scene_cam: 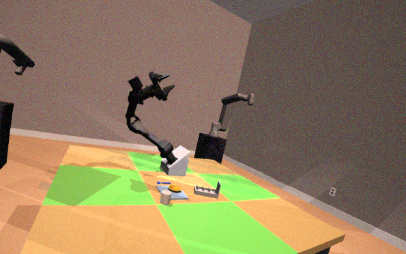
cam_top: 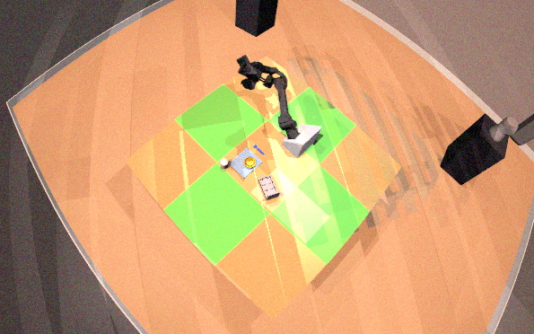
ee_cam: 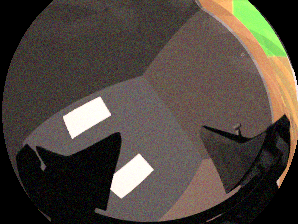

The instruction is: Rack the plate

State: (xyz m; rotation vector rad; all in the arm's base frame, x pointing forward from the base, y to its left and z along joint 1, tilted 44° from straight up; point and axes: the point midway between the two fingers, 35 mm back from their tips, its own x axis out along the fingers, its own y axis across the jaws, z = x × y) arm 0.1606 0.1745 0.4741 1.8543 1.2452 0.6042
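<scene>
Now: gripper tip 14 cm short of the yellow plate, 8 cm to the right of it and 57 cm above it. Also, from my gripper tip: pale cup 25 cm ahead, 2 cm to the right, 56 cm below; then light blue mat 16 cm ahead, 6 cm to the left, 58 cm below; then dish rack 19 cm ahead, 26 cm to the left, 56 cm below.
</scene>
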